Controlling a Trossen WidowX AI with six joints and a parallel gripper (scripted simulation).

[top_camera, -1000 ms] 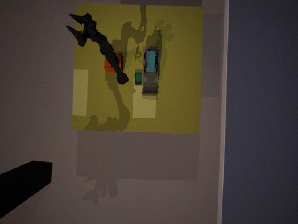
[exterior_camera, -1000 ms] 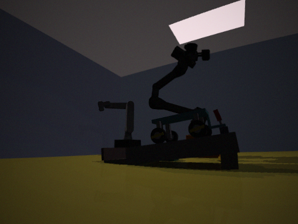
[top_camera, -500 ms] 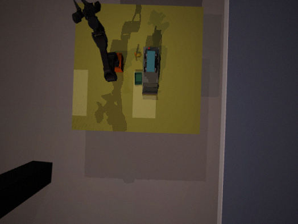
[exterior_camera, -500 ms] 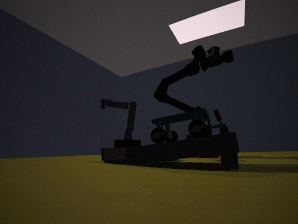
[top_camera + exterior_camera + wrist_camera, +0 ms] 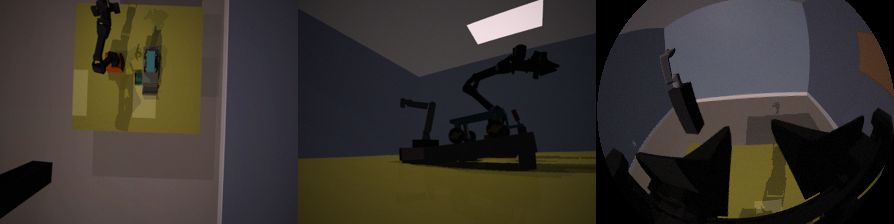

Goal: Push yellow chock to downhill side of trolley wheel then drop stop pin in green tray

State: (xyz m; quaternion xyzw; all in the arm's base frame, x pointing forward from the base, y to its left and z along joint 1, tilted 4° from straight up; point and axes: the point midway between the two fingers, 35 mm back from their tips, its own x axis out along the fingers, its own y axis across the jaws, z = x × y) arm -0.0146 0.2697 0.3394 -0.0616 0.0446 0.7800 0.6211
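Right now the yellow chock is 21 cm ahead of my gripper tip, 19 cm to the right of it and 40 cm below it. Round my gripper tip: red-headed stop pin (32 cm ahead, 18 cm to the right, 29 cm below); trolley (35 cm ahead, 29 cm to the right, 31 cm below).
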